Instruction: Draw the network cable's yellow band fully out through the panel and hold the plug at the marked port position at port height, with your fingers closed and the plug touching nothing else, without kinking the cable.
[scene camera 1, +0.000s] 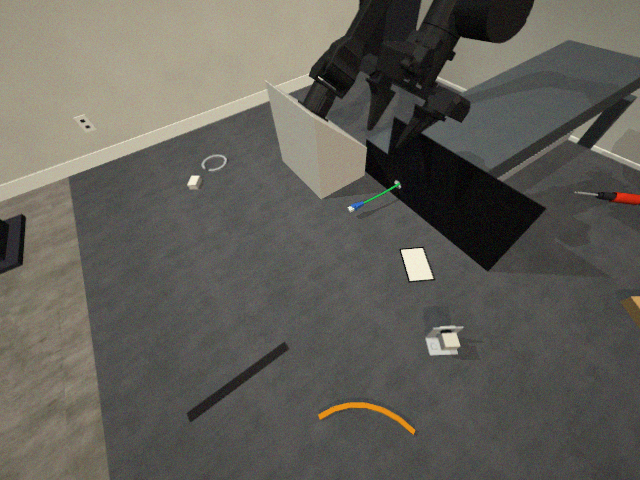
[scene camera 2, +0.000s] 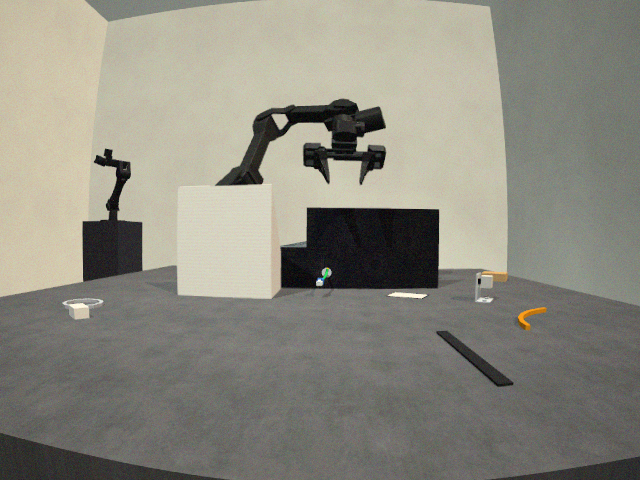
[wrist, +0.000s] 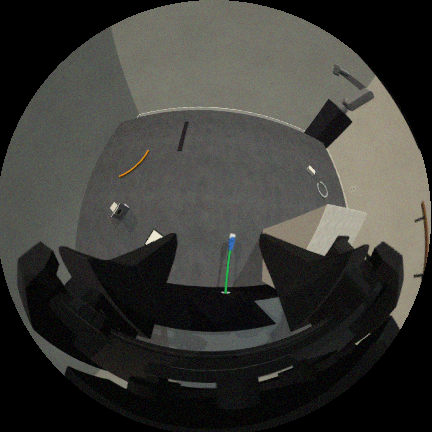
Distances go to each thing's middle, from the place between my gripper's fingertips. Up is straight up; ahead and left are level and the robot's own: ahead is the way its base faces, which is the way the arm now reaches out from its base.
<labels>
My gripper is now 24 cm above the white black-edged card (scene camera 1: 415, 260), 14 cm short of it and 2 cm to the right of it. From my hand the other things lie so: black strip (scene camera 1: 248, 373): 40 cm to the right, 24 cm below, 15 cm ahead.
</labels>
